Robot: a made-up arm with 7 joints. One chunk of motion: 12 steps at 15 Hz.
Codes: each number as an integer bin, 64 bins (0 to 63) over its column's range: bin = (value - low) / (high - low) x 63, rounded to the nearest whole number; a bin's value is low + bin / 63 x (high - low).
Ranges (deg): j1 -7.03..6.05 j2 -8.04..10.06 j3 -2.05..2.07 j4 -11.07..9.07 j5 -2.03..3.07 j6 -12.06..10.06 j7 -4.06..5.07
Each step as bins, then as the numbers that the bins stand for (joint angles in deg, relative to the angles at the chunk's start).
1 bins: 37 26 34 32 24 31 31
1 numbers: 0.65 -0.57 0.17 -0.84 -0.09 -1.18 0.43
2 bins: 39 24 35 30 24 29 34
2 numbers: 1.07 -1.14 0.24 -1.48 -0.09 -1.88 0.87
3 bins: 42 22 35 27 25 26 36
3 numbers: 1.69 -1.72 0.24 -2.44 -0.01 -2.93 1.16
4 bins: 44 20 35 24 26 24 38
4 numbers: 2.11 -2.29 0.24 -3.40 0.07 -3.63 1.45
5 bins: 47 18 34 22 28 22 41
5 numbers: 2.73 -2.87 0.17 -4.04 0.24 -4.34 1.88
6 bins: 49 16 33 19 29 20 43
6 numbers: 3.14 -3.44 0.11 -5.00 0.32 -5.04 2.17
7 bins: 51 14 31 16 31 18 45
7 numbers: 3.56 -4.02 -0.02 -5.96 0.48 -5.74 2.46
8 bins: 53 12 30 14 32 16 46
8 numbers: 3.97 -4.59 -0.09 -6.59 0.56 -6.44 2.61
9 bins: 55 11 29 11 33 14 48
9 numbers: 4.39 -4.88 -0.15 -7.55 0.64 -7.14 2.90
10 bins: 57 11 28 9 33 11 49
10 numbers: 4.80 -4.88 -0.22 -8.19 0.64 -8.20 3.04
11 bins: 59 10 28 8 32 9 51
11 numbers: 5.22 -5.17 -0.22 -8.51 0.56 -8.90 3.33
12 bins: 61 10 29 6 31 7 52
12 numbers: 5.63 -5.17 -0.15 -9.15 0.48 -9.60 3.48
